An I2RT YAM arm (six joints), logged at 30 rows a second.
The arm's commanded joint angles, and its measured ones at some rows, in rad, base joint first. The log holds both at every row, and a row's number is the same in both.
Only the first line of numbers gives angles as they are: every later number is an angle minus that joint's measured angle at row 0.
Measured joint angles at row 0:
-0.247 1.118 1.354 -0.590 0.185 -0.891
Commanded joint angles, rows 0 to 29:
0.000 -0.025 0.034 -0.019 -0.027 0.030
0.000 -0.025 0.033 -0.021 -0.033 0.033
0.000 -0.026 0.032 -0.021 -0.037 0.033
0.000 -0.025 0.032 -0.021 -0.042 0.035
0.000 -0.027 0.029 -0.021 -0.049 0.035
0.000 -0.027 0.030 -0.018 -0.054 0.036
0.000 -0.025 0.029 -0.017 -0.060 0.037
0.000 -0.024 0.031 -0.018 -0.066 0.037
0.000 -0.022 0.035 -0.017 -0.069 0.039
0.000 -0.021 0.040 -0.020 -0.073 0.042
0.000 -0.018 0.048 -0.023 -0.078 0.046
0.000 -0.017 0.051 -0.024 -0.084 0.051
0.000 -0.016 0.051 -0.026 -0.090 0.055
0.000 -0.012 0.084 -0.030 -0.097 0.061
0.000 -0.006 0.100 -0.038 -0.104 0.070
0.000 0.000 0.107 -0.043 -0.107 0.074
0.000 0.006 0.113 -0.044 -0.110 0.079
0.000 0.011 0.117 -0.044 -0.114 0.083
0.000 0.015 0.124 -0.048 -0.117 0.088
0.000 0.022 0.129 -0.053 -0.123 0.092
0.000 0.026 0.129 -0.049 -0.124 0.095
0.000 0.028 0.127 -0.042 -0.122 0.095
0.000 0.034 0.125 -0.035 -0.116 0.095
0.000 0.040 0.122 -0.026 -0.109 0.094
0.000 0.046 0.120 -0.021 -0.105 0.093
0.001 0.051 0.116 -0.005 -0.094 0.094
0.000 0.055 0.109 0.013 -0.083 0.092
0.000 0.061 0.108 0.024 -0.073 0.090
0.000 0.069 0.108 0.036 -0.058 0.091
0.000 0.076 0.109 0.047 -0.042 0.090
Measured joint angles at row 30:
-0.002 0.063 0.089 -0.013 -0.084 0.068
